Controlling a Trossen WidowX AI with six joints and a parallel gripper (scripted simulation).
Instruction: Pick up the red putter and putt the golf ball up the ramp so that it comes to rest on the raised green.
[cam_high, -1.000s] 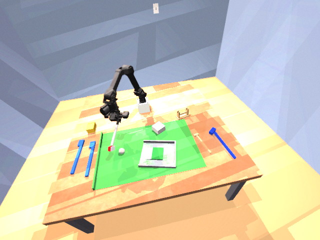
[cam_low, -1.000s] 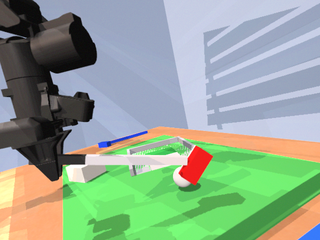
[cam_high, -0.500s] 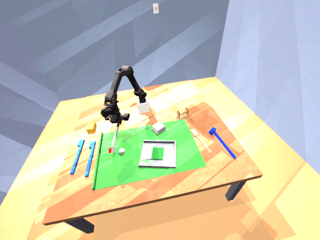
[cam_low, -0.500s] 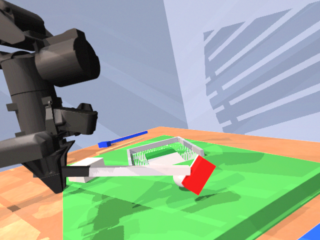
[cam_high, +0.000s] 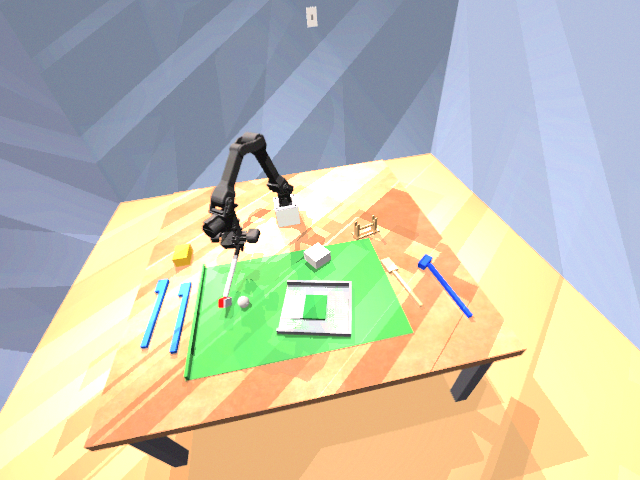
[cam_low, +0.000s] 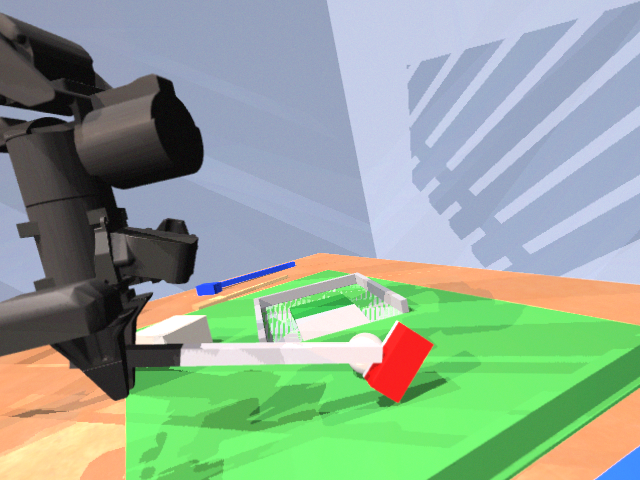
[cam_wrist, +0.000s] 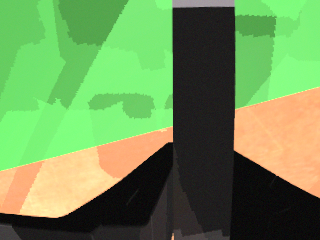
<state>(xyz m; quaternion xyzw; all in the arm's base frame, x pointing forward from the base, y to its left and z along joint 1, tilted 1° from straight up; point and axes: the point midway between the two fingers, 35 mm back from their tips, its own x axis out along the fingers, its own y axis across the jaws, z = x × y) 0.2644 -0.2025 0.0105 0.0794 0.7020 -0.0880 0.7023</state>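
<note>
My gripper tip is now 120 mm short of the red putter and 20 mm to the left of it. From my gripper tip the other things lie so: white golf ball: 220 mm ahead, 50 mm below, 10 mm to the left; white block: 310 mm to the left, 50 mm below, 50 mm ahead; yellow block: 280 mm to the right, 90 mm behind, 50 mm below.
</note>
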